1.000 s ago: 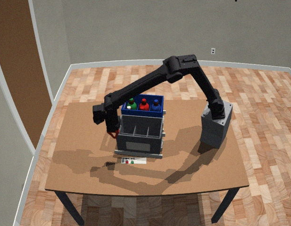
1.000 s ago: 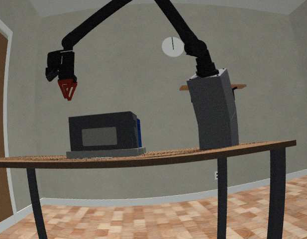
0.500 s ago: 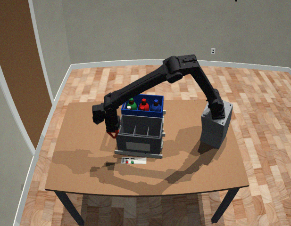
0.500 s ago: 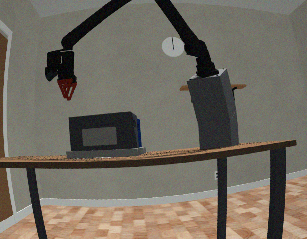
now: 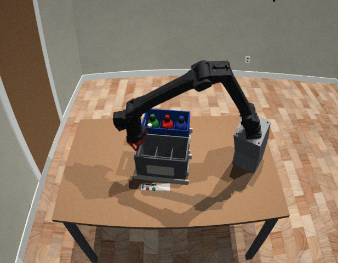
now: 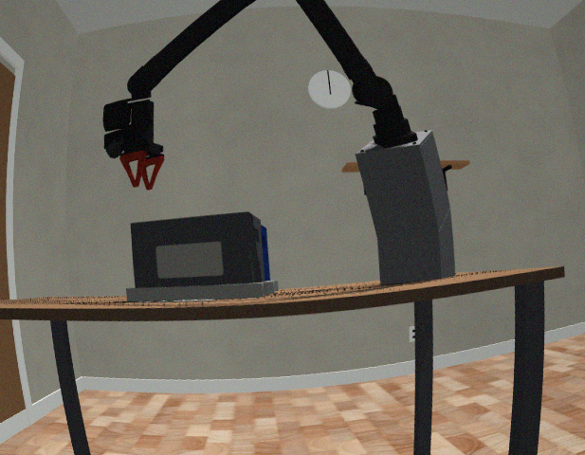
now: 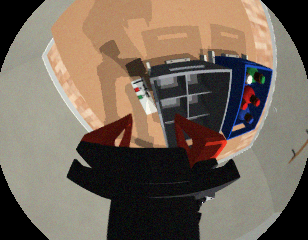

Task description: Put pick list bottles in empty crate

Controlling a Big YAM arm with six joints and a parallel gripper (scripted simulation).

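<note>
My gripper is now 10 cm past the red-labelled bottle, 28 cm to the left of it and 17 cm above it. Also, from my hand: pick list 8 cm behind, 5 cm to the left, 26 cm below; then grey crate 11 cm behind, 9 cm to the right, 17 cm below; then green-labelled bottle 2 cm behind, 37 cm to the right, 17 cm below.
</note>
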